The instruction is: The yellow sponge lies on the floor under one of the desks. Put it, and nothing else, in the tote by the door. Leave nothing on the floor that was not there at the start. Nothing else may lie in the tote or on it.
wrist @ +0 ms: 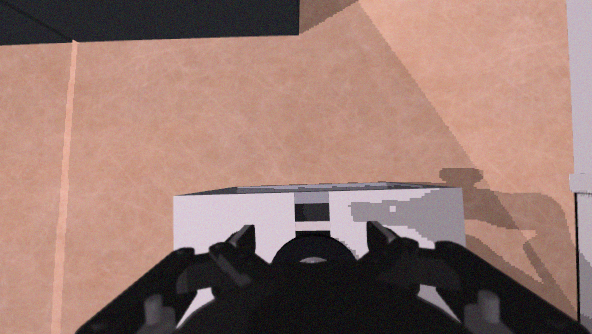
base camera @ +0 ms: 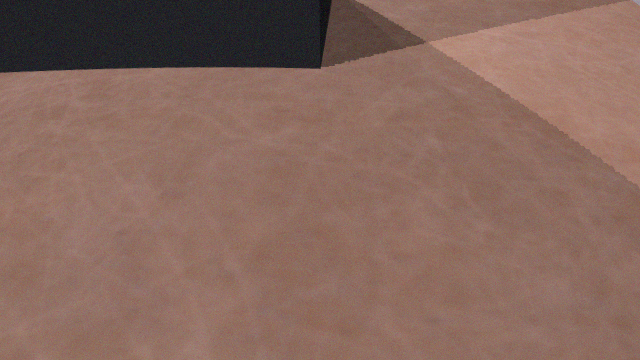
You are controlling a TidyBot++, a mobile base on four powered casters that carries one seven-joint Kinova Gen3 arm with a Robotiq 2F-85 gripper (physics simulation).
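Places are measured from the arm's base along level axes (x ahead, y left, z up), in centimetres.
Pixels of known places: gripper, fingertip midpoint: (wrist: 310,235).
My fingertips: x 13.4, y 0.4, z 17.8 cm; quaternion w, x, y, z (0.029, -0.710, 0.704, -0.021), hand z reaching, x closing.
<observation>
Behind a point stands the place of what it marks.
My gripper (wrist: 310,235) {x 13.3, y 0.4, z 17.8 cm} is open, with its two fingertips wide apart and no object seen between them. It is at the bottom of the wrist view, above a white box-shaped body that looks like my own base (wrist: 230,212) {x 11.9, y 14.4, z -1.4 cm}. The yellow sponge does not show in either view. The tote does not show in either view. Whether the large dark block at the upper left belongs to a desk, I cannot tell.
The dark block (base camera: 160,32) {x 72.7, y 31.9, z -32.1 cm} (wrist: 175,20) {x 73.3, y 44.6, z -30.4 cm} stands on the floor (base camera: 300,200) {x 39.1, y 3.7, z -39.7 cm} (wrist: 250,115) {x 41.3, y 21.4, z -39.6 cm} at the upper left of both views. A pale wall or panel (wrist: 581,90) {x 43.2, y -91.6, z -36.9 cm} runs along the right edge of the wrist view. A pale stripe (wrist: 65,150) {x 31.3, y 97.8, z -39.7 cm} crosses the floor at left.
</observation>
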